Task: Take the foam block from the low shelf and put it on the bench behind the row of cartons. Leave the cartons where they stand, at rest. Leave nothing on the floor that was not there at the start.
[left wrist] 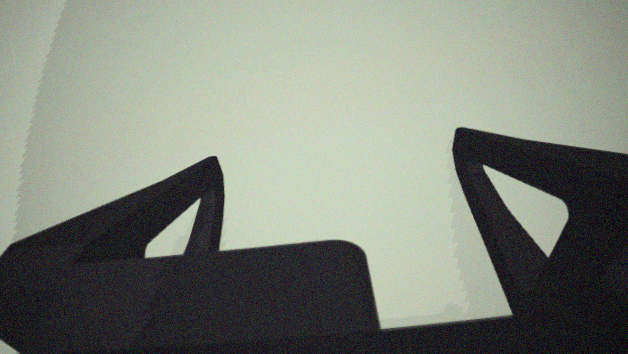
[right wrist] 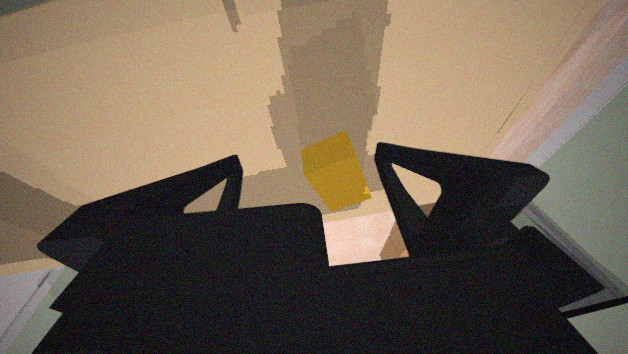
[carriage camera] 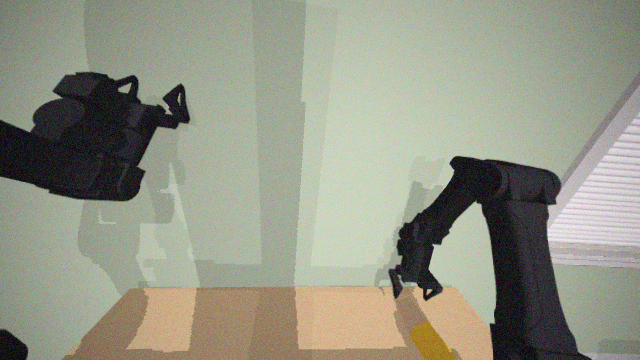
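The yellow foam block lies on a light wooden surface, near its right side in the carriage view; I cannot tell whether this is the shelf or the bench. My right gripper is open and points down, above and apart from the block. In the right wrist view the block shows in the gap between the fingers, beyond the tips. My left gripper is open and empty, raised at the upper left in front of the wall. The row of cartons cannot be made out.
A pale green wall stands behind the wooden surface, with arm shadows on it. A window blind is at the right. In the right wrist view, pinkish floor and a brown patch show past the wooden edge.
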